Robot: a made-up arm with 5 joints.
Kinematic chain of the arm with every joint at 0, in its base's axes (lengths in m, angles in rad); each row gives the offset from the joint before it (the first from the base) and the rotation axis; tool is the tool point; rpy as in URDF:
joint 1: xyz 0.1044 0 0.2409 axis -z
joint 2: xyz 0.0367 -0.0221 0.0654 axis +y
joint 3: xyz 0.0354 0 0.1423 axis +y
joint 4: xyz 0.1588 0 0.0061 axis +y
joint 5: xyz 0.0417 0.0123 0 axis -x
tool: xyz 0 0 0 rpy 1.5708 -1.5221 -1.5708
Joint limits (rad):
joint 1: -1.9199..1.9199
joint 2: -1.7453..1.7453
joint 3: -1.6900..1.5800
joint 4: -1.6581..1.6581
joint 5: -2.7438..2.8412
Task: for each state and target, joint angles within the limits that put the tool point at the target. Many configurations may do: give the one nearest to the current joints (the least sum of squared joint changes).
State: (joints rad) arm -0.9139 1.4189 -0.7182 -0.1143 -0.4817
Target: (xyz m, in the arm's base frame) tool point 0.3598 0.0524 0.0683
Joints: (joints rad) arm -0.2400 1.7367 -0.5796 -0.0839 -0.4817
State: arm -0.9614 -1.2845 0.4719 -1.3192 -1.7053
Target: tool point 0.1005 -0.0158 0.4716
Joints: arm -0.6826 -1.6471 0.9531 -1.4693 -1.7053
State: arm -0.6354 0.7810 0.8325 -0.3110 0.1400
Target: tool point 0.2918 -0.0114 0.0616
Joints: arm 0.0085 1.6457 -0.0316 -0.3430 0.1400
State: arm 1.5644 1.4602 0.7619 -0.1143 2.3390
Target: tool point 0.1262 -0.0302 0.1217
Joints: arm 0.6793 1.6189 0.7857 -0.1069 2.3390
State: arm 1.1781 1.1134 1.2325 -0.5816 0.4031
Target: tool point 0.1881 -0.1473 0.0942
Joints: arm 0.9962 1.4435 0.3469 -0.5985 0.4031
